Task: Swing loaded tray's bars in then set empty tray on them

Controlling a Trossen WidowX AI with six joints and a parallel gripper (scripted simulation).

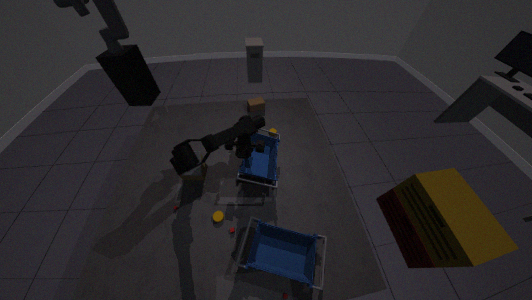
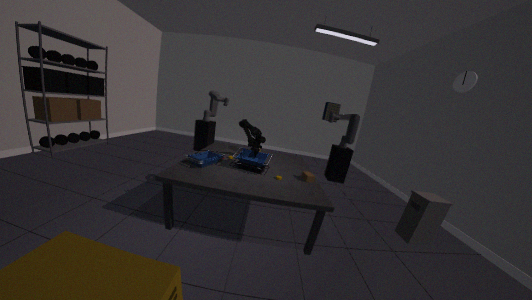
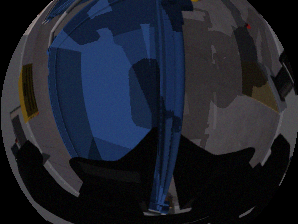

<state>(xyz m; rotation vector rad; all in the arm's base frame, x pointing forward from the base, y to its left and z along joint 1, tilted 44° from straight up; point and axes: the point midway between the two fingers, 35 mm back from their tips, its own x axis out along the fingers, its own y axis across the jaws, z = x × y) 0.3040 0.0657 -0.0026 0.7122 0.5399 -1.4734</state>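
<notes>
The blue tray lies 8 cm ahead of my gripper tip, 1 cm to the right of it and 1 cm above it. Round my gripper tip: brown box (3 cm ahead, 54 cm to the left, 9 cm below).
</notes>
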